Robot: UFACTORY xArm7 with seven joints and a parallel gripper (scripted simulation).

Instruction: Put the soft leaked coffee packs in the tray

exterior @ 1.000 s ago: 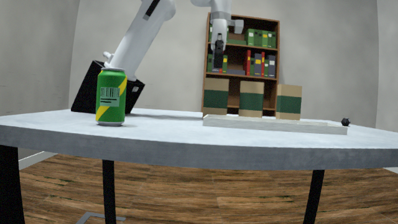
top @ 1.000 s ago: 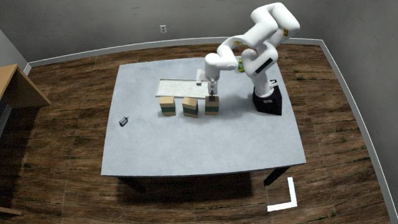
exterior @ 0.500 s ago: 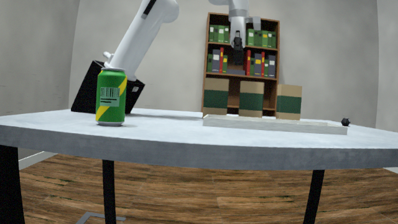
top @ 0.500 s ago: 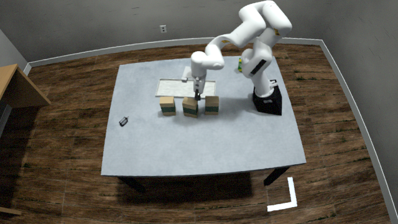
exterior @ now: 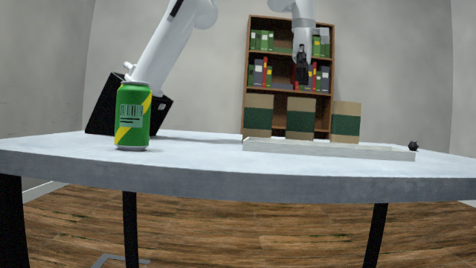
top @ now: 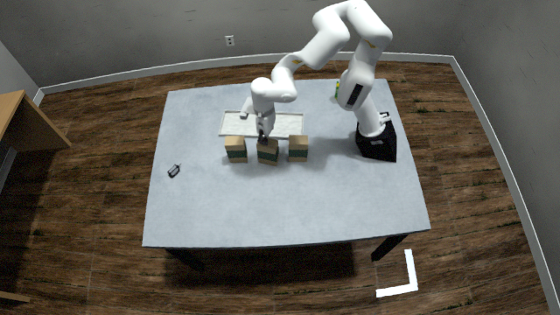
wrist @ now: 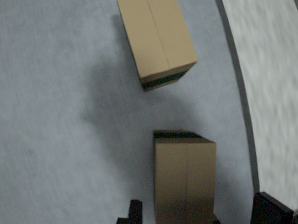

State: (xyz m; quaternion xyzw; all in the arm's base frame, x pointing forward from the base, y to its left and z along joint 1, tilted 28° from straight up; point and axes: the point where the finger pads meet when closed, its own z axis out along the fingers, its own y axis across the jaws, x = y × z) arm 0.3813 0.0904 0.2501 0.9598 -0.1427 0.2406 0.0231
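Now: hand 20 cm to the left of the tray, 19 cm above it and 3 cm short of it. Also, from my hand: small black object: 44 cm ahead, 18 cm below, 3 cm to the left; green can: 38 cm behind, 36 cm to the right, 14 cm below.
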